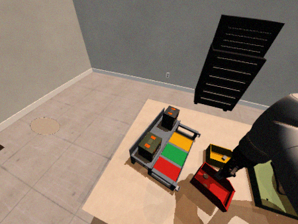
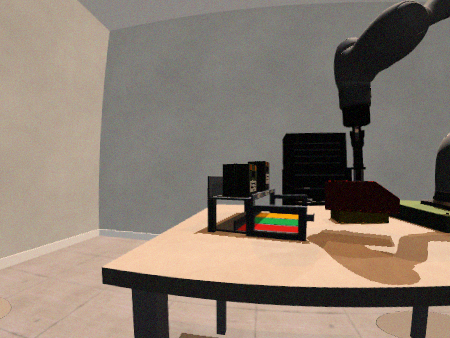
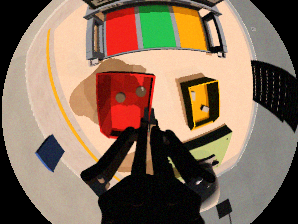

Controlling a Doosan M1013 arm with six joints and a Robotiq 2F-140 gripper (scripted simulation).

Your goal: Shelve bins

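The red bin is 50 mm to the left of my hand, 40 mm below it and 10 mm ahead of it. The rest, counted from my hand: yellow bin 160 mm to the right, 110 mm below, 50 mm behind; then dark box 320 mm ahead, 210 mm to the right, 20 mm above.
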